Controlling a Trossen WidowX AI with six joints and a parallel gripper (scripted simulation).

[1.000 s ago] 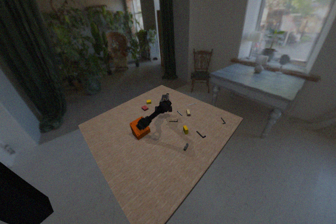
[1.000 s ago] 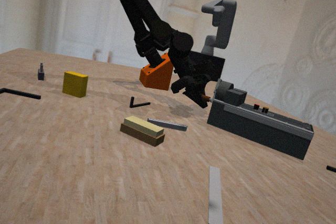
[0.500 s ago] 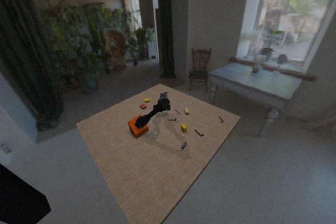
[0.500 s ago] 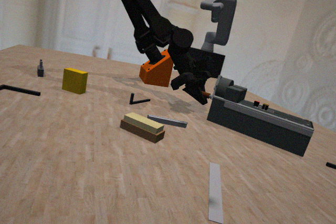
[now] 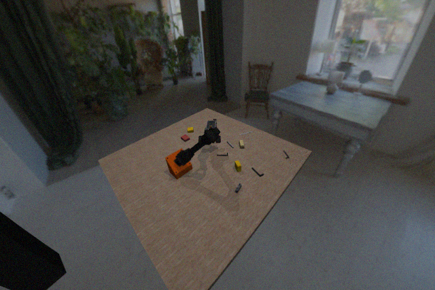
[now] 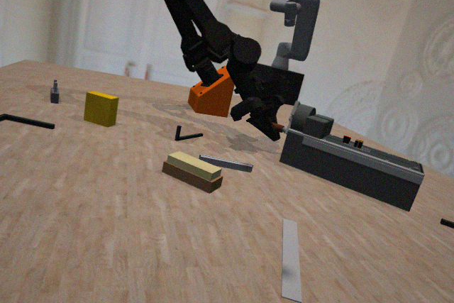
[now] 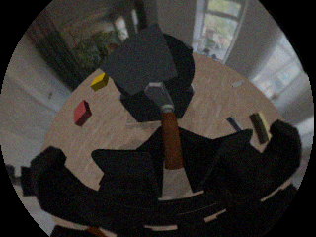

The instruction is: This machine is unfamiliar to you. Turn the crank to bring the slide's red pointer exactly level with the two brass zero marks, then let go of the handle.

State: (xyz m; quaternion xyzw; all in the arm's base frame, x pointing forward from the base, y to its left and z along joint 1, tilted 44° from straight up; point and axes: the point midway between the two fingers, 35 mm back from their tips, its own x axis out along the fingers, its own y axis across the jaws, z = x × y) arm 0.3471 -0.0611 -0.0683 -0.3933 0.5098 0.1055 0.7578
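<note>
Now: the brown crank handle 20 mm behind my gripper tip, 10 mm to the right of it and 30 mm above it. From my gripper tip the other things lie so: red pointer: 110 mm ahead, 90 mm to the left, 50 mm above; red block: 80 mm behind, 250 mm to the left, 20 mm below; grey bar: 80 mm ahead, 160 mm to the right, 30 mm below.
</note>
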